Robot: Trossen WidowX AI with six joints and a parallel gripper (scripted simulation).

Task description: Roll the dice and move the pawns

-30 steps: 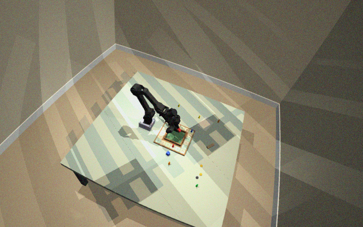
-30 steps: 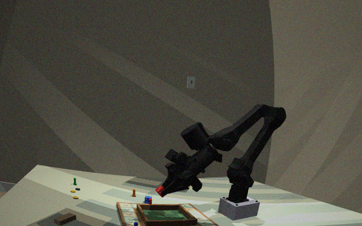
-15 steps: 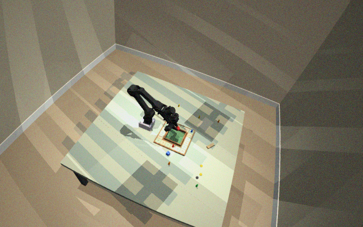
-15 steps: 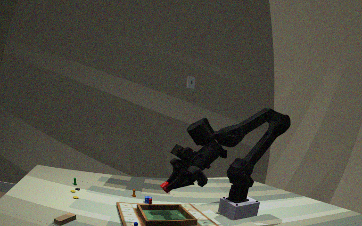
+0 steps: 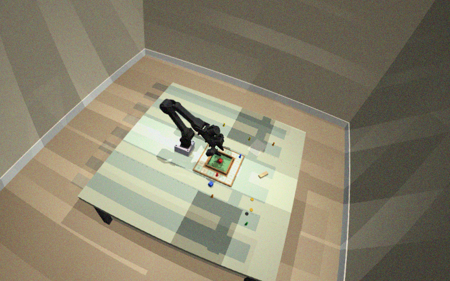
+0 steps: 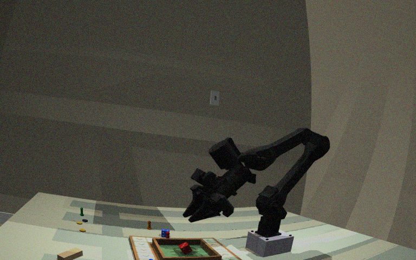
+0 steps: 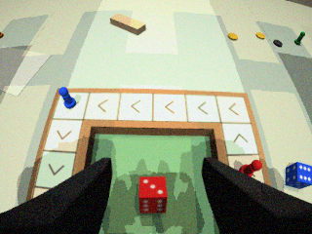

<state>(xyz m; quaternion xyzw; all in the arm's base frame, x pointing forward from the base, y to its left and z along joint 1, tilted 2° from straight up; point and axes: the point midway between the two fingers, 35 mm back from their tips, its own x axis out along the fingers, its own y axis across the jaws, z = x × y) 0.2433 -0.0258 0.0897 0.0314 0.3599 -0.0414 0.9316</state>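
Right now my gripper tip is 10 mm short of the red pawn, 110 mm to the left of it and 100 mm above it. The rest, counted from my gripper tip: blue pawn (130 mm ahead, 100 mm to the left, 100 mm below); then green tray (120 mm below); then wooden block (320 mm ahead, 20 mm to the left, 120 mm below).
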